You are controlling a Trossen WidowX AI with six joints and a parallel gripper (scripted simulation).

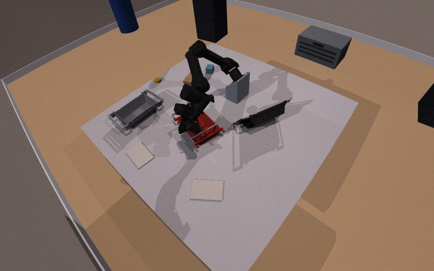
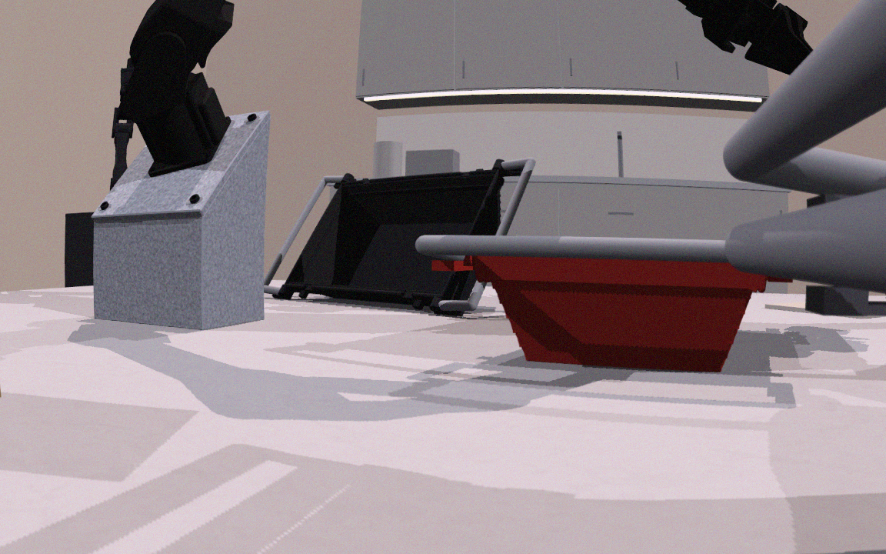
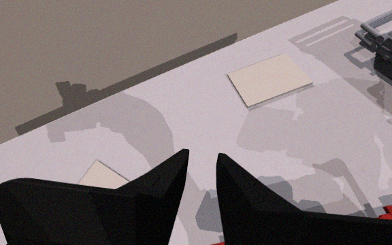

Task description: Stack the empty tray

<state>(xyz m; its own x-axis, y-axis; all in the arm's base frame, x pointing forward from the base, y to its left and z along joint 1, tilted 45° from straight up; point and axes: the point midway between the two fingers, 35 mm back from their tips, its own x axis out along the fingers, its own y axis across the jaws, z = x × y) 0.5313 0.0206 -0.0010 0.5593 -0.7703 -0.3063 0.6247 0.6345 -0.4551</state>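
Right now the black tray is 42 cm behind my gripper tip, 22 cm to the left of it and 14 cm below it. From my gripper tip the other things lie so: teal cube 70 cm behind, 34 cm to the right, 18 cm below; then yellow disc 62 cm to the right, 41 cm behind, 20 cm below; then brown box 51 cm behind, 36 cm to the right, 18 cm below.
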